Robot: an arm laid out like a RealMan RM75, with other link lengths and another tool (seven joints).
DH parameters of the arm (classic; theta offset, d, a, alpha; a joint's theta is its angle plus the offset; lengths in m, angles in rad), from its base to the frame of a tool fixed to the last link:
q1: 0 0.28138 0 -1.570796
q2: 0 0 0 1.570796
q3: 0 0.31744 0 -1.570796
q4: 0 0 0 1.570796
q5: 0 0.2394 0 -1.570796
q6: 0 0 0 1.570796
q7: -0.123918 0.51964 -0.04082 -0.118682
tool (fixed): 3.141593 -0.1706 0 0
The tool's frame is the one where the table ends.
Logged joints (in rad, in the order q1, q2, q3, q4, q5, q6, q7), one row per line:
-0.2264, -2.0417, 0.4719, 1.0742, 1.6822, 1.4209, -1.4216
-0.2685, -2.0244, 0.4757, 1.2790, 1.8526, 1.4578, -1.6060
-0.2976, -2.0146, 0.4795, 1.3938, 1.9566, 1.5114, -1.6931
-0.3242, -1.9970, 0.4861, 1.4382, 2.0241, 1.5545, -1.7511
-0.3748, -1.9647, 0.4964, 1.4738, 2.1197, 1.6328, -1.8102
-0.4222, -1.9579, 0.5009, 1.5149, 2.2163, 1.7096, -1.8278
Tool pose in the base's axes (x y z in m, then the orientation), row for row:
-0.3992, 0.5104, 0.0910, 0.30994, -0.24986, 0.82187, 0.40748
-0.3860, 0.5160, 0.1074, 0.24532, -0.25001, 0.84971, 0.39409
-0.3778, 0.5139, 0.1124, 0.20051, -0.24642, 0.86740, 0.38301
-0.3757, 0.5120, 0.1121, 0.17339, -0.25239, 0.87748, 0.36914
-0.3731, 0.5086, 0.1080, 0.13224, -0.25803, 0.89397, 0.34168
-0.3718, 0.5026, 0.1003, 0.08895, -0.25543, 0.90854, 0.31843
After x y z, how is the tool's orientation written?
As a quaternion, w x y z.
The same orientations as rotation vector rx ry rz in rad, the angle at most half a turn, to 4 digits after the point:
-0.6600, 2.1709, 1.0763
-0.6824, 2.3191, 1.0756
-0.6886, 2.4240, 1.0704
-0.7158, 2.4885, 1.0469
-0.7488, 2.5941, 0.9915
-0.7600, 2.7031, 0.9474

